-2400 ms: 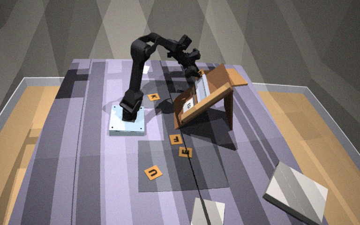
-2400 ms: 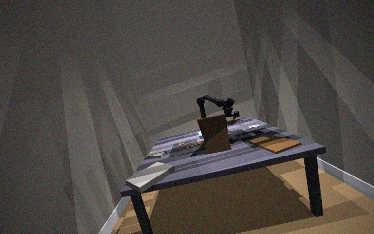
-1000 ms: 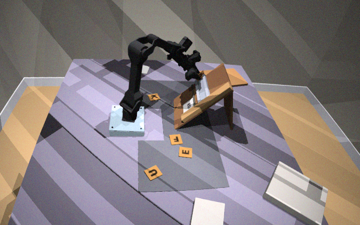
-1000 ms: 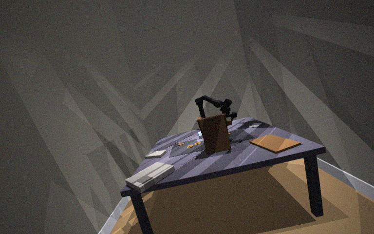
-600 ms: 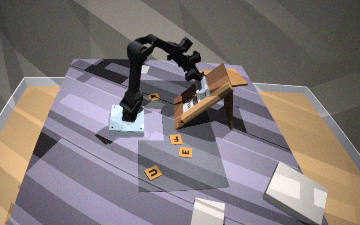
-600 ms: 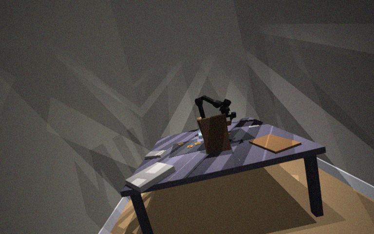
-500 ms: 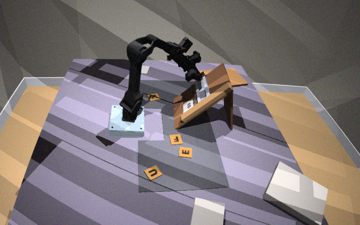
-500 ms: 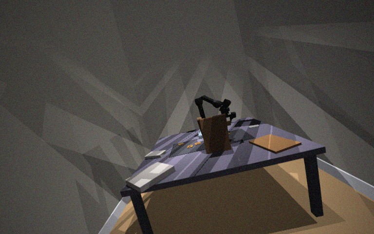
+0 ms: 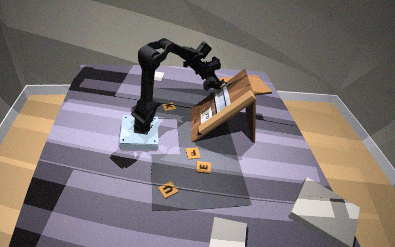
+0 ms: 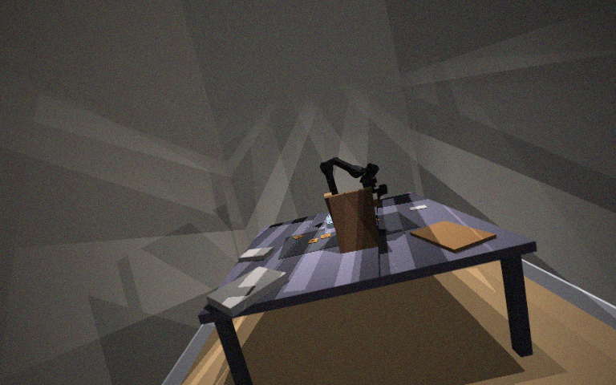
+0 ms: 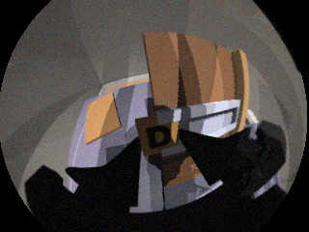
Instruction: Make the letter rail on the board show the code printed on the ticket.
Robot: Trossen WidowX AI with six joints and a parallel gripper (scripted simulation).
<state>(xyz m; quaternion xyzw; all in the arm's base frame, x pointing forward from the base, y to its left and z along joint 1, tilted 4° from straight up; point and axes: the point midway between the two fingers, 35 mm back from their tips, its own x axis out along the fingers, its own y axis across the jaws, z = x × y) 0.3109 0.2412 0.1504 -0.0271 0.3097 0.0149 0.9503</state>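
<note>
My gripper tip is now 50 mm past the white ticket, 150 mm to the left of it and 80 mm above it. Also, from my gripper tip: white card: 350 mm behind, 280 mm to the left, 160 mm below; flat wooden slab: 220 mm ahead, 290 mm to the left, 160 mm below; dark grey mat: 140 mm behind, 210 mm to the right, 170 mm below.
</note>
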